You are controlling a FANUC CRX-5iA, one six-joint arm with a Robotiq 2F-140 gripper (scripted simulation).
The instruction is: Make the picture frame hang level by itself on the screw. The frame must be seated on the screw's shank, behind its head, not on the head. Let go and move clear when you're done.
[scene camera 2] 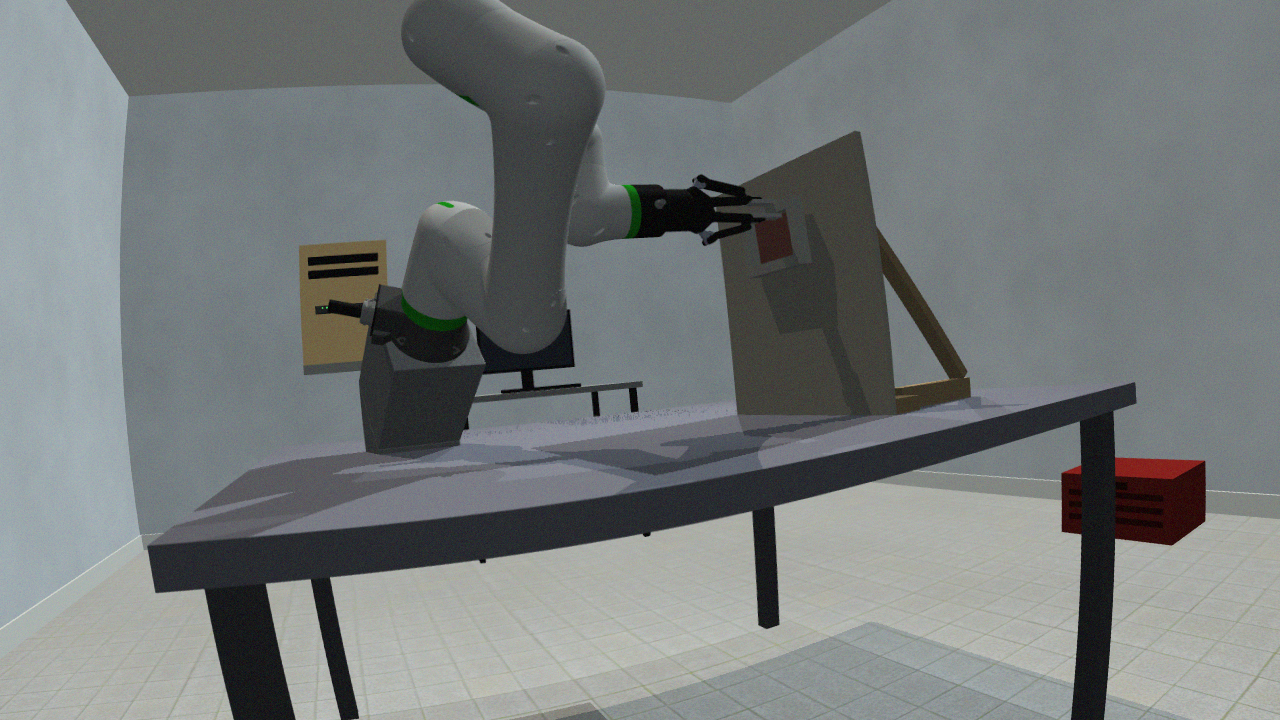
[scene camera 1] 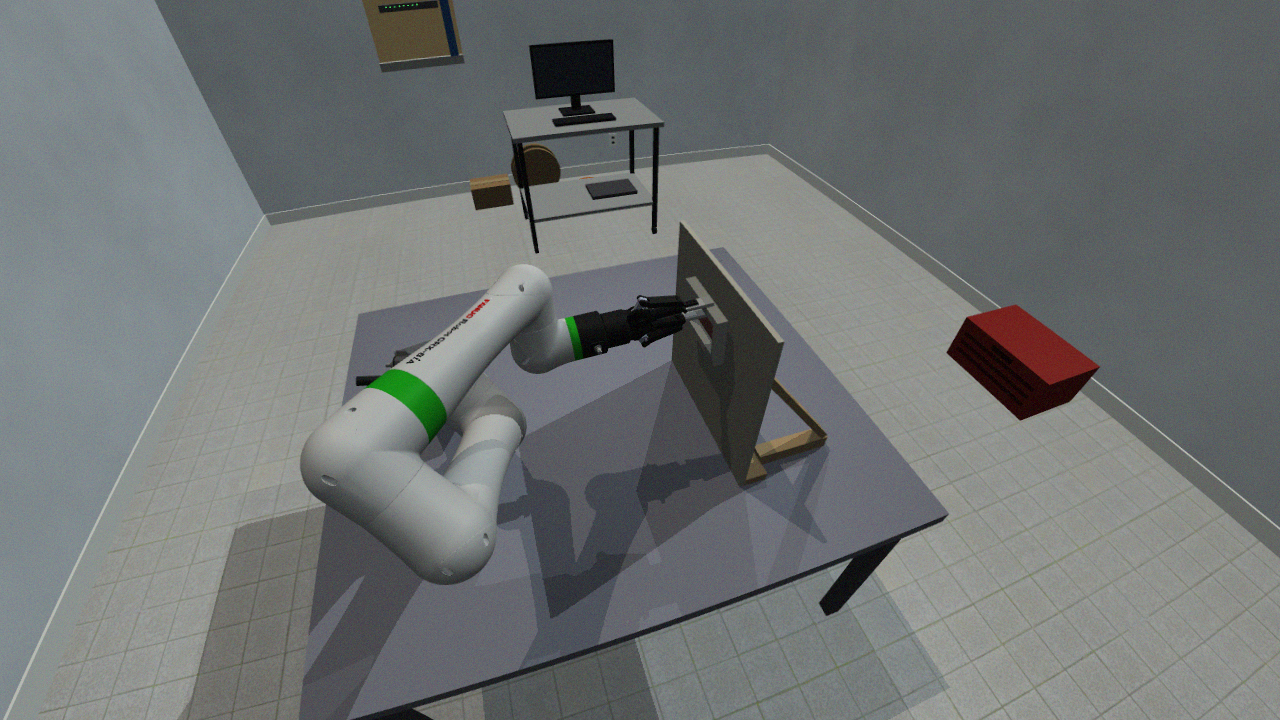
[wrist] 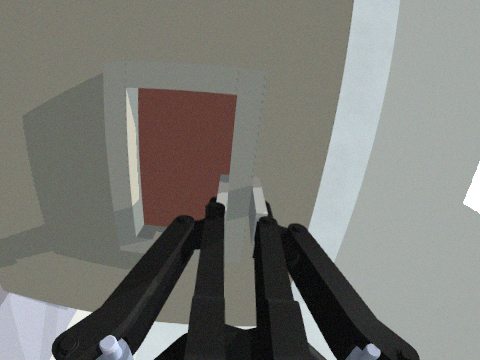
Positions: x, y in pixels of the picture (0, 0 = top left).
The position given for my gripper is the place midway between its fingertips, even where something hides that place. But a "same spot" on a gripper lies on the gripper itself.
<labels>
my gripper: scene camera 2; scene camera 1; wrist 238, 189
same spot on my gripper: [scene camera 2: 701, 182] = [scene camera 1: 643, 306]
</labels>
